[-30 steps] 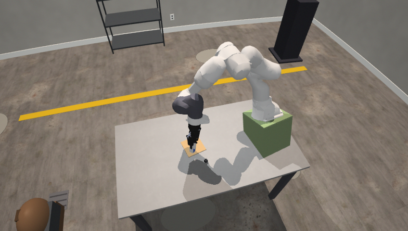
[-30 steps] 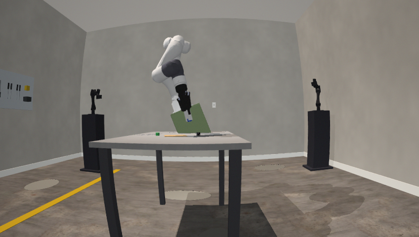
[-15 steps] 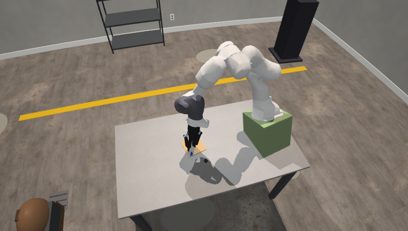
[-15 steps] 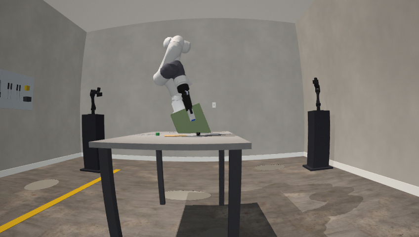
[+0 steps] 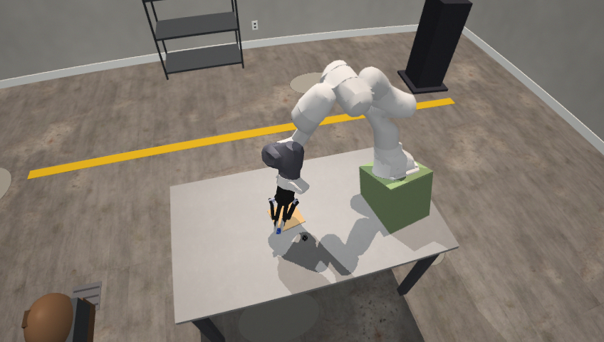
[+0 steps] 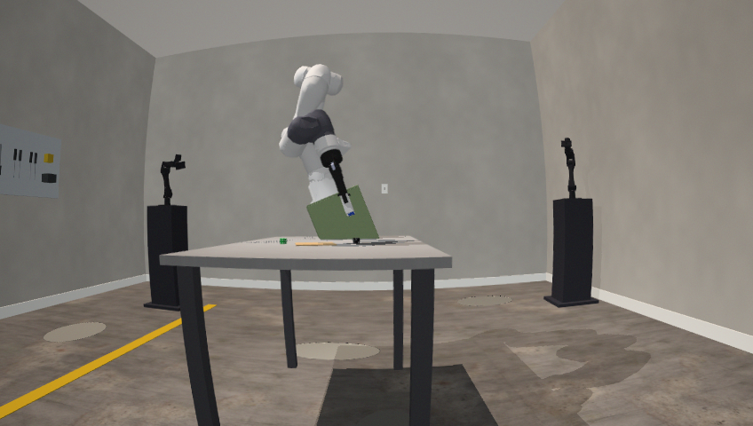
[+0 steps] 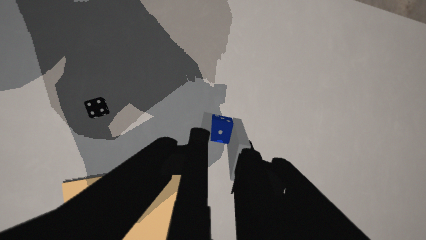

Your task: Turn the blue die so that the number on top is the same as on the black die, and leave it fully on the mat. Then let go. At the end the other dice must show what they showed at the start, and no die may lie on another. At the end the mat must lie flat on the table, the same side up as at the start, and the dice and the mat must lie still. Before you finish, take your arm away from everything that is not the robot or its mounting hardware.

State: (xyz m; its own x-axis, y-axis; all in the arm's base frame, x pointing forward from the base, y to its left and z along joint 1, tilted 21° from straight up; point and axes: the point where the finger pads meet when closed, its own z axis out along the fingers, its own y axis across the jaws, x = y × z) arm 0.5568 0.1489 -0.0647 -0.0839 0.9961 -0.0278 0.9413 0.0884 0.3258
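My gripper is now 50 mm past the mat, 130 mm to the left of it and 130 mm above it. Also, from my hand: green die: 90 mm behind, 260 mm to the right, 130 mm below; black die: 120 mm behind, 20 mm to the left, 130 mm below; blue die: 10 mm ahead, 10 mm to the left, 20 mm below.
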